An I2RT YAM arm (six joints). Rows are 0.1 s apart.
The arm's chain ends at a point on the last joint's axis. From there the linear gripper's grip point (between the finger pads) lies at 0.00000 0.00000 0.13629 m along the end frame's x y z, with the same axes.
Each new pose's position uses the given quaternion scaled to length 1; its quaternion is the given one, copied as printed.
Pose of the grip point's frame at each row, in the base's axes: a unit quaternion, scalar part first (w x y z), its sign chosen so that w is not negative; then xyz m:
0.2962 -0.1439 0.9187 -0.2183 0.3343 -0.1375 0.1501
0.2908 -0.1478 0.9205 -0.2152 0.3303 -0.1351 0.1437
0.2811 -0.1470 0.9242 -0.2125 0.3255 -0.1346 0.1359
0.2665 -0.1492 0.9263 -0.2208 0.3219 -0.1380 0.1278
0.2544 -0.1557 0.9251 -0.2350 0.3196 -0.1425 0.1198
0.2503 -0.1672 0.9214 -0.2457 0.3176 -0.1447 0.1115
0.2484 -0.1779 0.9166 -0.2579 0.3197 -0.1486 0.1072
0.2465 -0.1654 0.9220 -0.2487 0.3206 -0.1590 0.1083
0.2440 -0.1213 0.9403 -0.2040 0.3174 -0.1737 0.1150
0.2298 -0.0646 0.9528 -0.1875 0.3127 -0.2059 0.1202
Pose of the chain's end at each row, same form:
0.2962 -0.1439 0.9187 -0.2183 0.2516 -0.0945 0.2495
0.2908 -0.1478 0.9205 -0.2152 0.2487 -0.0928 0.2443
0.2811 -0.1470 0.9242 -0.2125 0.2462 -0.0923 0.2383
0.2665 -0.1492 0.9263 -0.2208 0.2456 -0.0931 0.2314
0.2544 -0.1557 0.9251 -0.2350 0.2455 -0.0940 0.2234
0.2503 -0.1672 0.9214 -0.2457 0.2435 -0.0944 0.2143
0.2484 -0.1779 0.9166 -0.2579 0.2451 -0.0962 0.2085
0.2465 -0.1654 0.9220 -0.2487 0.2474 -0.1076 0.2112
0.2440 -0.1213 0.9403 -0.2040 0.2481 -0.1295 0.2237
0.2298 -0.0646 0.9528 -0.1875 0.2497 -0.1612 0.2325

